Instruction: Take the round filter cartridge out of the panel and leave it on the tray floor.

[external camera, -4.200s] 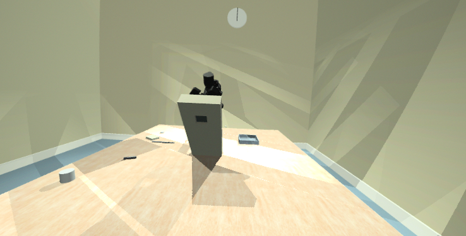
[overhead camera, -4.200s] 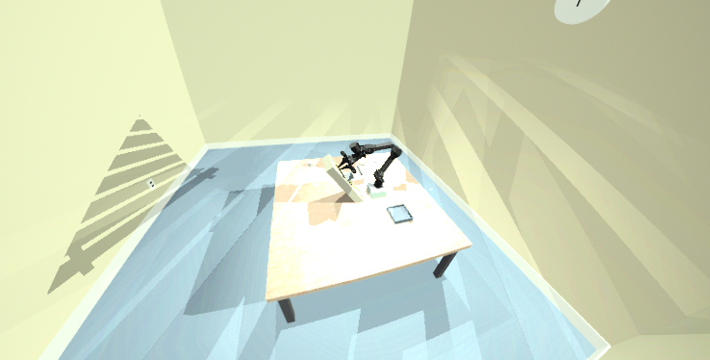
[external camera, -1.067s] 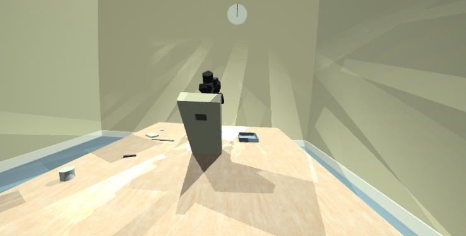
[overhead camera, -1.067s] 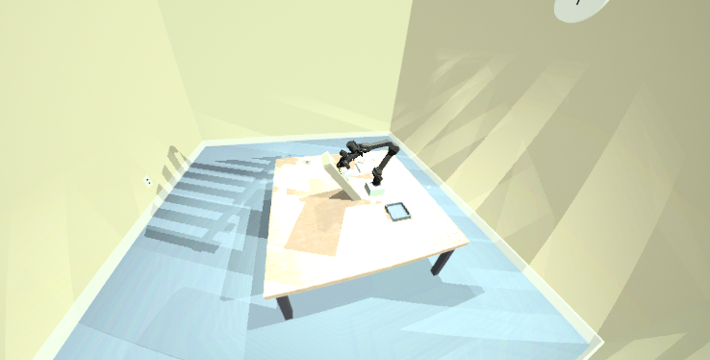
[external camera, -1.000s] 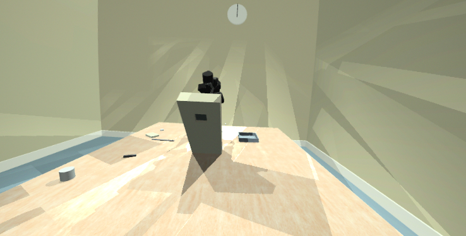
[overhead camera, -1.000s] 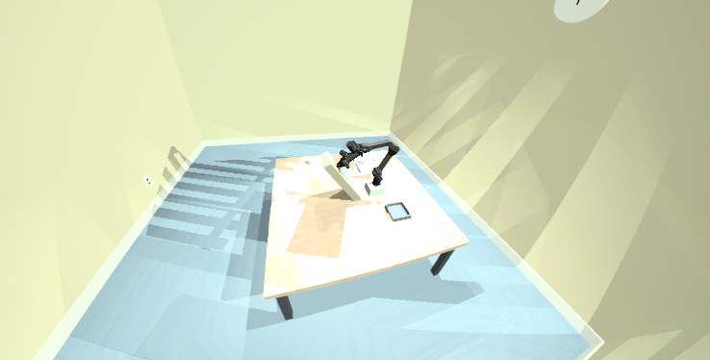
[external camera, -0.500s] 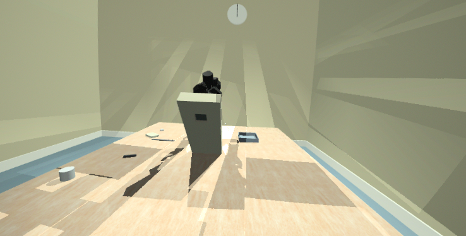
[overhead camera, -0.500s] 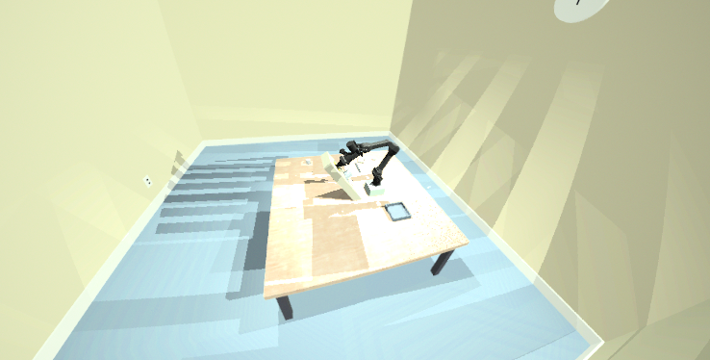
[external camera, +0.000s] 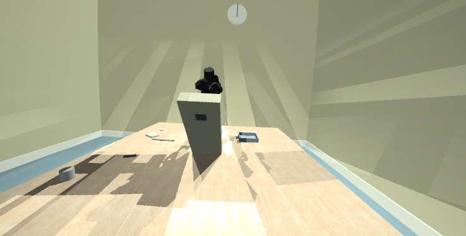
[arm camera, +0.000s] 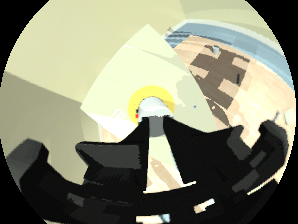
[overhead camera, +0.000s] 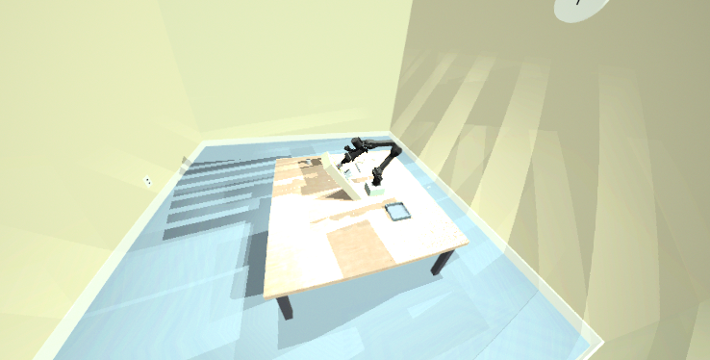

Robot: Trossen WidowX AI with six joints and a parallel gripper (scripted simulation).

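The tray lies 34 cm behind my gripper tip, 34 cm to the left of it and 30 cm below it. The rest, counted from my gripper tip: flat block 42 cm behind, 41 cm to the right, 30 cm below; then round filter cartridge 1 cm ahead, 1 cm below; then dark bar 7 cm behind, 40 cm to the right, 30 cm below.
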